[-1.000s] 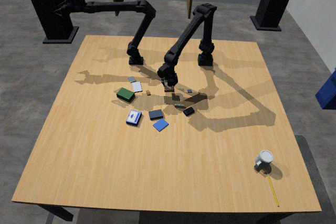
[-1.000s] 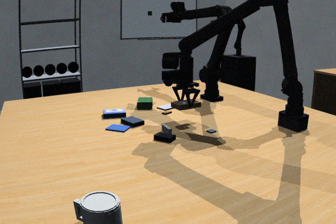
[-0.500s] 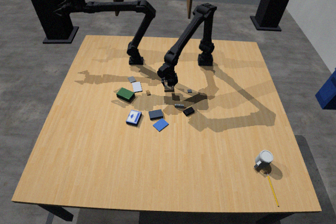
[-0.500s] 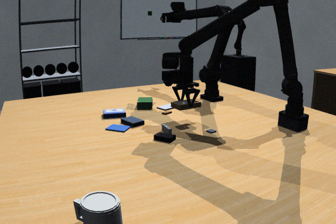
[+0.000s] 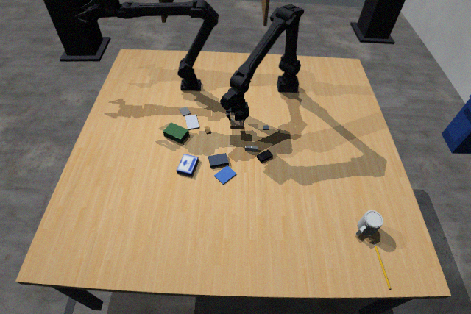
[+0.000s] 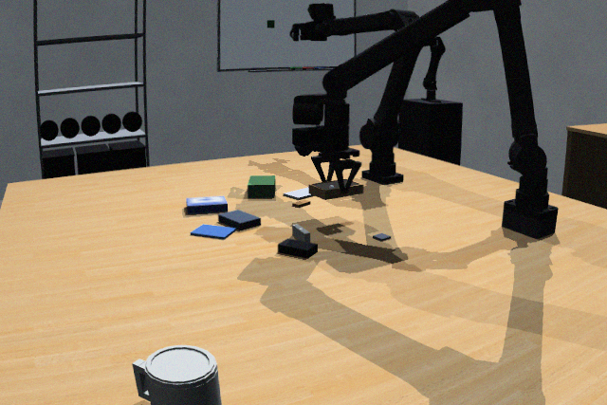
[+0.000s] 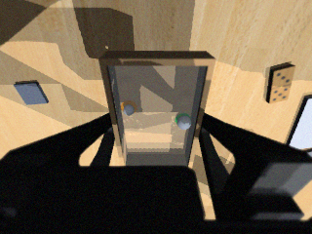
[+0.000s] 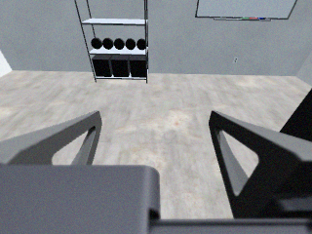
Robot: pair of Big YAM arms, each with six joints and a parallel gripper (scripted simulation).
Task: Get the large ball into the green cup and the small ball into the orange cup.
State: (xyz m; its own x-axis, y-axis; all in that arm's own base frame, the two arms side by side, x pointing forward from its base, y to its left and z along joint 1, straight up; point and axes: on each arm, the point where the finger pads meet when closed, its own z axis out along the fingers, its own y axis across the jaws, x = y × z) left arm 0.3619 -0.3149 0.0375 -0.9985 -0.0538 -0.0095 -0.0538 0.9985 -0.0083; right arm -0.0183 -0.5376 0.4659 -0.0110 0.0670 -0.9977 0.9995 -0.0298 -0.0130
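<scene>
My left gripper is now 10 mm above the covered wooden puzzle. Round my left hand: white card: 50 mm behind, 240 mm to the right, 80 mm below; blue tile: 290 mm ahead, 60 mm to the right, 80 mm below; black box: 180 mm ahead, 140 mm to the left, 70 mm below.
</scene>
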